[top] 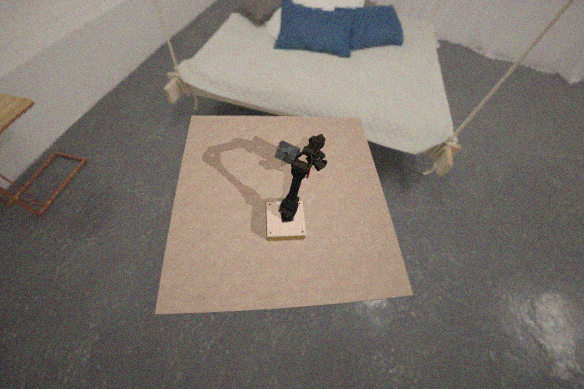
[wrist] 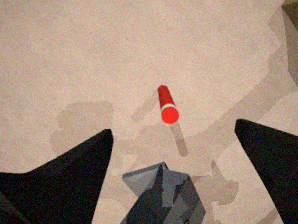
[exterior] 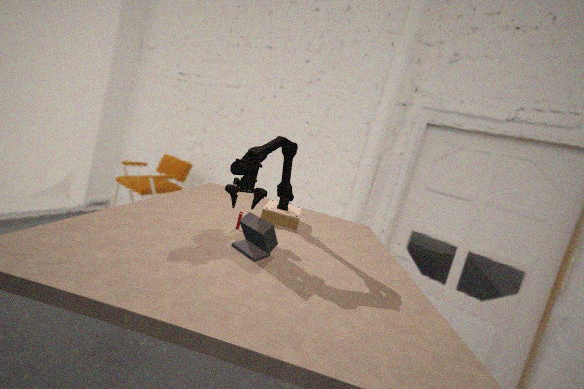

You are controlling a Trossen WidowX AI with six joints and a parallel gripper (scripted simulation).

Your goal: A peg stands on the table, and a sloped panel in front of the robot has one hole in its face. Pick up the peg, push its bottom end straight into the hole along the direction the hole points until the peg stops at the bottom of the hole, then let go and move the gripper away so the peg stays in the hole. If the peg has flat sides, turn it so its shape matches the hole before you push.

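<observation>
My gripper tip is now 4 cm above the red peg. From my gripper tip the other things lie so: grey sloped panel: 16 cm ahead, 10 cm to the left, 3 cm below.
</observation>
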